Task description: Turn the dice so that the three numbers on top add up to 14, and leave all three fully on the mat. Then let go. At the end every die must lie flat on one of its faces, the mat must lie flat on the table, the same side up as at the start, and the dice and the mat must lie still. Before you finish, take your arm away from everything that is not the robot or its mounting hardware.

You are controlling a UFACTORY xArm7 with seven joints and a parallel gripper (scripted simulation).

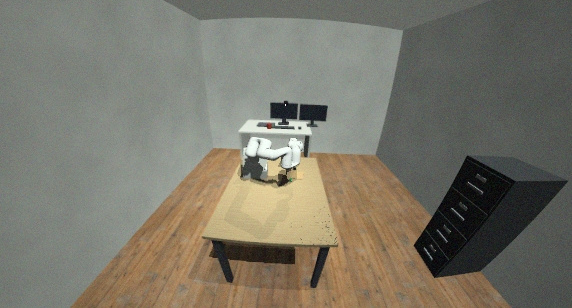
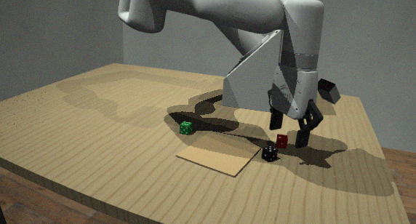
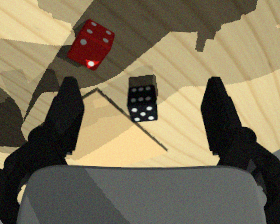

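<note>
Right now the red die is 4 cm behind my hand, 1 cm to the right of it and 4 cm below it. The rest, counted from my hand: green die 4 cm behind, 25 cm to the right, 4 cm below; black die 3 cm ahead, 3 cm to the right, 4 cm below; tan mat 4 cm ahead, 14 cm to the right, 5 cm below.
</note>
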